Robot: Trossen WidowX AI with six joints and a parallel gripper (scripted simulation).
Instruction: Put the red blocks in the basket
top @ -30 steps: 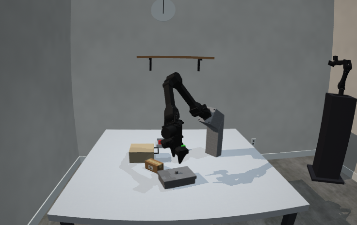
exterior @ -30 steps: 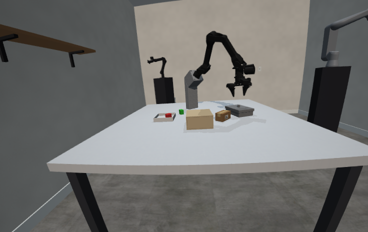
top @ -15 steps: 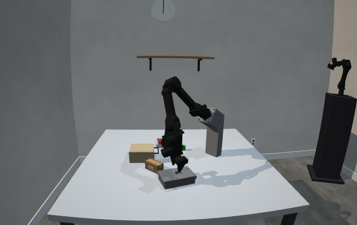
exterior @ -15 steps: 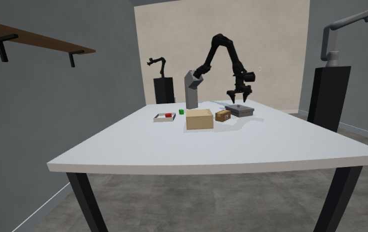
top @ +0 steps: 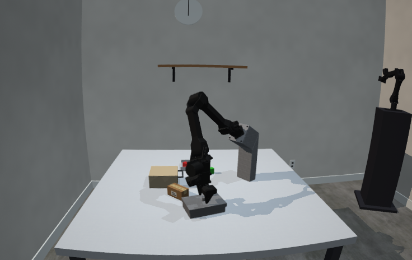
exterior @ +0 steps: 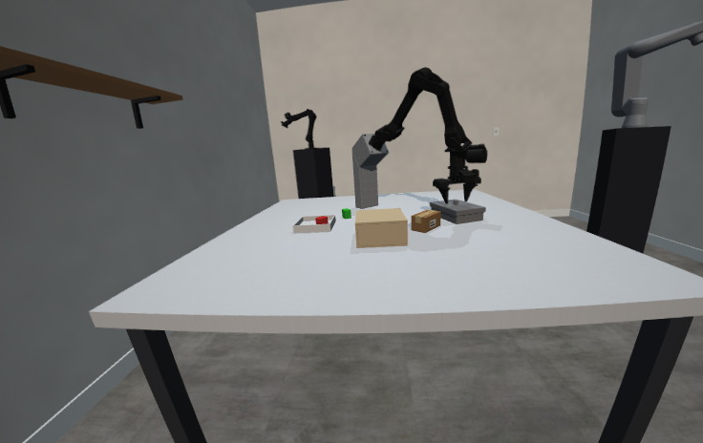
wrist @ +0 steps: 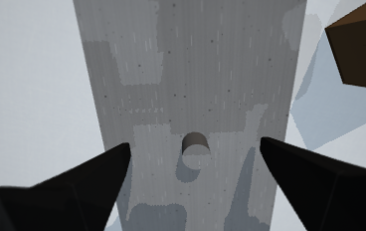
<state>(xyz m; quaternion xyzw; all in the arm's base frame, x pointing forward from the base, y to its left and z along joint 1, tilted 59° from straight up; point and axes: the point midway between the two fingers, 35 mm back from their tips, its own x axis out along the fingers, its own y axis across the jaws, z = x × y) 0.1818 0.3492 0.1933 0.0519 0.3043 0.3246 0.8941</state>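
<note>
Right now my hand is 40 mm above the knobbed lid. Round my hand: cardboard box: 180 mm ahead, 80 mm to the right, 60 mm below; dark grey box: 80 mm below; shallow basket: 300 mm ahead, 490 mm to the right, 80 mm below.
</note>
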